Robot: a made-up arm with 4 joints.
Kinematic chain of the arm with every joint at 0, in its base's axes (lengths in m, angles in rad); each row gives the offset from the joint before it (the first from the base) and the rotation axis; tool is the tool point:
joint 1: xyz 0 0 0.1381 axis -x
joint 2: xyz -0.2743 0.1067 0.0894 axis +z
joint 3: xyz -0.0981 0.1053 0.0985 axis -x
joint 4: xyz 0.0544 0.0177 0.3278 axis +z
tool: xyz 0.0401 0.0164 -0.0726
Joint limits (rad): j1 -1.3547..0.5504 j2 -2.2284..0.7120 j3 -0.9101..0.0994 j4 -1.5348..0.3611
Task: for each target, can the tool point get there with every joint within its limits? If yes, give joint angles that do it. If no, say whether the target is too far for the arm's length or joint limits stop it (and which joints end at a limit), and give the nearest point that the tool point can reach.
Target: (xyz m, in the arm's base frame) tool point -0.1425 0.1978 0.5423
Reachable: yes | joints 0.2984 -1.8929 -0.0378 0.1785
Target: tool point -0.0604 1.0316 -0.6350
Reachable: no: too far | nearest point -0.2425 0.4689 0.3633 | short by 1.160 m
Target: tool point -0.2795 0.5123 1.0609
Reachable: no: too far | nearest point -0.2763 0.2532 0.5942 | short by 0.534 m
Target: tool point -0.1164 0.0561 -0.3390
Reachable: no: joint limits stop it (at a limit: joint 1, joint 3, joint 4) | nearest point -0.2438 -0.3201 0.2067 | short by 0.675 m
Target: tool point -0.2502 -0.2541 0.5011
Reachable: yes | joints -0.8569 -1.6706 -0.3295 -0.7785
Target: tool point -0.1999 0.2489 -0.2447
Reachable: no: joint limits stop it (at a limit: joint 1, joint 2, joint 3, joint 4) | nearest point -0.3452 0.3367 0.3155 | short by 0.585 m
